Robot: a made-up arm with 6 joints.
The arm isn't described. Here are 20 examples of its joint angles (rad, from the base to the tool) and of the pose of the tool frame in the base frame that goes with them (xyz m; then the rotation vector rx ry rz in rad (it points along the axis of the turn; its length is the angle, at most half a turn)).
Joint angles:
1: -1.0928 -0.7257 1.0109 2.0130 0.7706 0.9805
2: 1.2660 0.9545 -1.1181 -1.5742 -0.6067 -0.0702
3: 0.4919 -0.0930 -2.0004 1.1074 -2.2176 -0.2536
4: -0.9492 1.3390 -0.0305 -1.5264 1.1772 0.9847
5: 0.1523 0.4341 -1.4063 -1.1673 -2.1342 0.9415
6: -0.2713 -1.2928 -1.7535 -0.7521 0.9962 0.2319
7: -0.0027 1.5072 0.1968 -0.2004 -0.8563 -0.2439
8: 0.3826 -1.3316 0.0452 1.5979 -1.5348 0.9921
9: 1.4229 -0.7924 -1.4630 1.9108 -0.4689 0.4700
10: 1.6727 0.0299 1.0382 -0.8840 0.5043 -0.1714
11: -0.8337 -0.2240 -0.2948 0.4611 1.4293 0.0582
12: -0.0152 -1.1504 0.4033 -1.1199 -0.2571 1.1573
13: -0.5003 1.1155 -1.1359 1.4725 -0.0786 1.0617
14: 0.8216 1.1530 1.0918 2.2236 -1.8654 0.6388
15: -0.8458 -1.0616 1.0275 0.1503 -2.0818 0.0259
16: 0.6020 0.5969 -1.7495 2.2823 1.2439 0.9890
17: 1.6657 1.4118 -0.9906 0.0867 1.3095 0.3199
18: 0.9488 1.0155 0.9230 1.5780 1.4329 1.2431
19: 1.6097 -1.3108 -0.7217 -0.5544 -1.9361 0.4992
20: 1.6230 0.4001 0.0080 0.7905 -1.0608 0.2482
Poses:
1: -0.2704 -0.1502 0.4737 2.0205 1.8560 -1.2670
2: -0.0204 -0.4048 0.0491 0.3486 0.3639 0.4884
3: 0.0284 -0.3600 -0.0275 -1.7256 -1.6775 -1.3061
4: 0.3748 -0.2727 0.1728 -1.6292 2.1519 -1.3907
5: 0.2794 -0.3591 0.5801 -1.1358 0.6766 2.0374
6: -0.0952 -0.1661 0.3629 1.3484 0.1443 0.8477
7: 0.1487 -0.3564 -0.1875 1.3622 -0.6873 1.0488
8: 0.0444 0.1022 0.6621 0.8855 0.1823 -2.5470
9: 0.1775 -0.3330 0.2895 0.3042 -0.4937 2.6779
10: -0.1562 -0.3312 0.0724 1.5421 0.9157 -0.7767
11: -0.1344 -0.0825 0.3148 -2.3599 -0.9235 -0.2678
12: -0.1534 0.1316 0.5321 -1.7896 0.7363 -1.2252
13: 0.1878 -0.3033 0.4650 -1.0709 -1.0845 2.5451
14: 0.0153 -0.5157 -0.1058 1.8072 2.4305 0.4509
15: -0.0110 0.2548 0.6300 1.2788 -0.6948 -2.7518
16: -0.0056 -0.4941 0.3702 -1.0358 -0.9131 1.7890
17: -0.0566 -0.1222 0.2005 0.5578 0.1125 0.0526
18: -0.2227 -0.3575 0.1023 0.9468 0.2935 -0.3726
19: 0.0712 -0.6759 0.4970 -0.1282 0.4755 1.4954
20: 0.1841 -0.3566 -0.1775 0.4789 -2.0620 0.7258
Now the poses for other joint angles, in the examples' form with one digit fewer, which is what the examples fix.
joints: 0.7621 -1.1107 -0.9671 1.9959 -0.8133 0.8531
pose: 0.163 -0.145 0.530 -0.354 -0.195 2.974
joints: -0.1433 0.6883 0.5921 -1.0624 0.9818 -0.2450
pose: 0.073 -0.283 0.351 -0.358 0.736 -0.925
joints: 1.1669 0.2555 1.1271 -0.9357 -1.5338 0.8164
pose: -0.172 -0.297 -0.237 0.941 -0.844 -0.029
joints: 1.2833 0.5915 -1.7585 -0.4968 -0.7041 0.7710
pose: 0.113 -0.344 0.279 -1.173 -0.052 1.548
